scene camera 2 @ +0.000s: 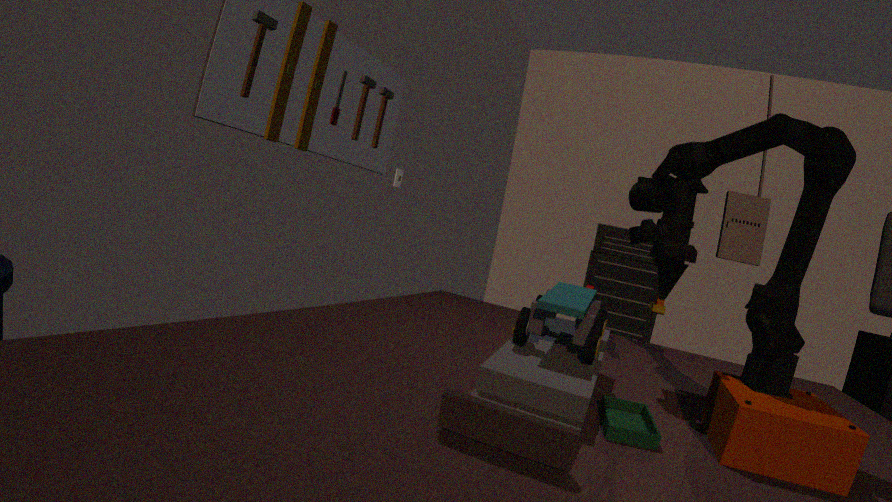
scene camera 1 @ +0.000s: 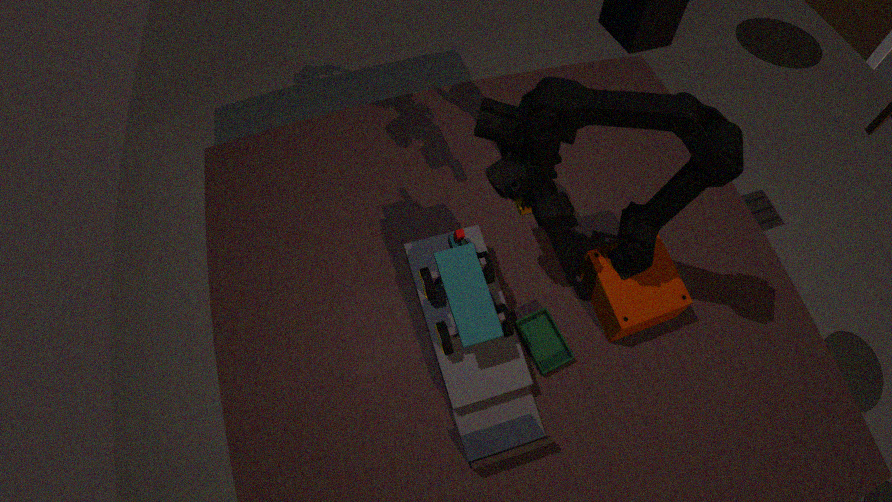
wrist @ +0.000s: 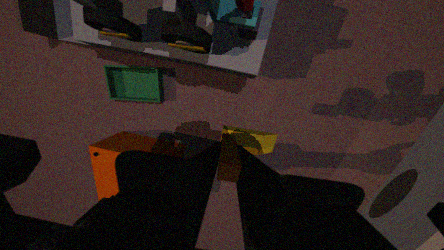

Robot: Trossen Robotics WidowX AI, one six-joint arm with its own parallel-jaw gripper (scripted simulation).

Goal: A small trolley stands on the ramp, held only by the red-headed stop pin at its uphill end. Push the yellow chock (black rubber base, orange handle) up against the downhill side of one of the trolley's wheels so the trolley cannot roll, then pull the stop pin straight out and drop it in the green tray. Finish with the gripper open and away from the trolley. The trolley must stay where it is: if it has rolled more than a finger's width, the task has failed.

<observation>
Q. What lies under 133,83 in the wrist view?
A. A green tray.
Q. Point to a trolley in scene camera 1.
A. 464,274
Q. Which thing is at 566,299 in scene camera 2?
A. A trolley.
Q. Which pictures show the gripper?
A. Scene camera 2, scene camera 1 and the wrist view: all of them.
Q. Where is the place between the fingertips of the gripper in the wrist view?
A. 227,147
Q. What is the gripper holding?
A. A yellow chock.
</observation>
